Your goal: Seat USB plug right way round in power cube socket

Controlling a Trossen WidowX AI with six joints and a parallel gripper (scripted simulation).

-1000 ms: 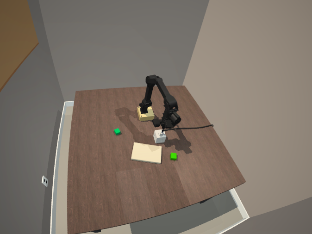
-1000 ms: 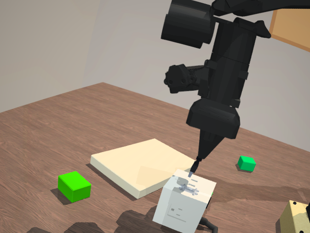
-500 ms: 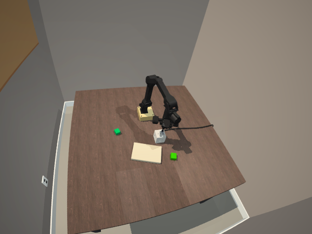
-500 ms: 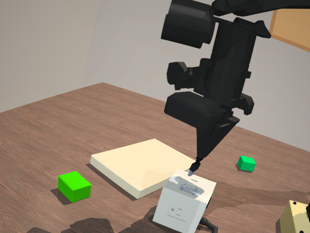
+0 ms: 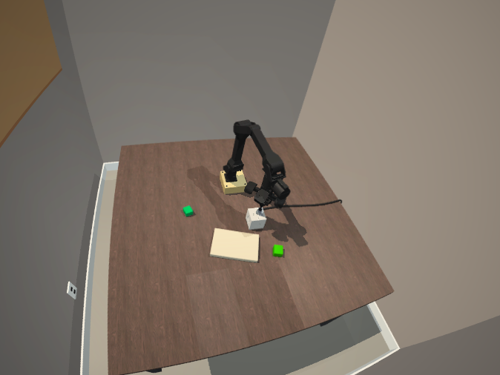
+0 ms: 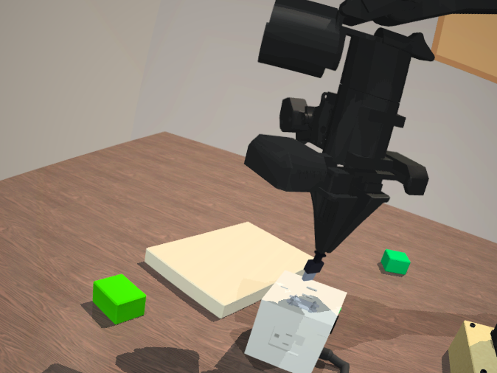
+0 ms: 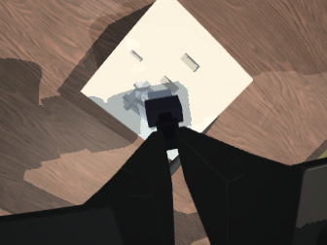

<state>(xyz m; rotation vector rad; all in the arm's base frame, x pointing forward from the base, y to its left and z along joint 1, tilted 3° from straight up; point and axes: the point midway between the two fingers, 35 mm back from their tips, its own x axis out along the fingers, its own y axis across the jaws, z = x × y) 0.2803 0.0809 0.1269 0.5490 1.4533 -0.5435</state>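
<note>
The black USB plug is 20 mm below my gripper tip. From my gripper tip the other things lie so: USB socket 10 mm to the left, 70 mm below; cream flat slab 120 mm ahead, 140 mm to the right, 120 mm below.
</note>
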